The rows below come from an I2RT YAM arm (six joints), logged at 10 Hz.
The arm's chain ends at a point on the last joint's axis. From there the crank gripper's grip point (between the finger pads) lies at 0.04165 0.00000 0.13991 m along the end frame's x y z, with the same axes.
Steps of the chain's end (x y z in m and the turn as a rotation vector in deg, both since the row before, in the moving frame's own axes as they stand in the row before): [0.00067, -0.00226, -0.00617, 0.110, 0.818, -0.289]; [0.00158, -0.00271, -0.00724, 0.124, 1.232, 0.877]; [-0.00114, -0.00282, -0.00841, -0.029, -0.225, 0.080]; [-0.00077, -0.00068, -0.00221, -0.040, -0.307, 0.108]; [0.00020, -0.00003, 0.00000, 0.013, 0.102, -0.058]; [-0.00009, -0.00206, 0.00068, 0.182, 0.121, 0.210]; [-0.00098, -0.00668, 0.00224, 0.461, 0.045, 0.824]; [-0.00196, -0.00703, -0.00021, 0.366, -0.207, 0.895]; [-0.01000, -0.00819, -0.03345, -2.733, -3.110, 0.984]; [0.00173, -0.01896, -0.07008, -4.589, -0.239, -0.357]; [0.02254, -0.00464, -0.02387, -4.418, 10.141, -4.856]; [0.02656, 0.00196, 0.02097, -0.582, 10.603, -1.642]
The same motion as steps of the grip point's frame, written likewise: [0.00266, -0.00274, -0.00678, 0.110, 0.818, -0.289]; [0.00458, -0.00235, -0.00817, 0.124, 1.232, 0.877]; [-0.00169, -0.00269, -0.00825, -0.029, -0.225, 0.080]; [-0.00152, -0.00050, -0.00199, -0.040, -0.307, 0.108]; [0.00045, -0.00010, -0.00007, 0.013, 0.102, -0.058]; [0.00021, -0.00235, 0.00059, 0.182, 0.121, 0.210]; [-0.00087, -0.00721, 0.00221, 0.461, 0.045, 0.824]; [-0.00246, -0.00728, -0.00006, 0.366, -0.207, 0.895]; [-0.01771, -0.00082, -0.03157, -2.733, -3.110, 0.984]; [0.00118, -0.00802, -0.07035, -4.589, -0.239, -0.357]; [0.04678, 0.00124, -0.03365, -4.418, 10.141, -4.856]; [0.05159, 0.00178, 0.01092, -0.582, 10.603, -1.642]
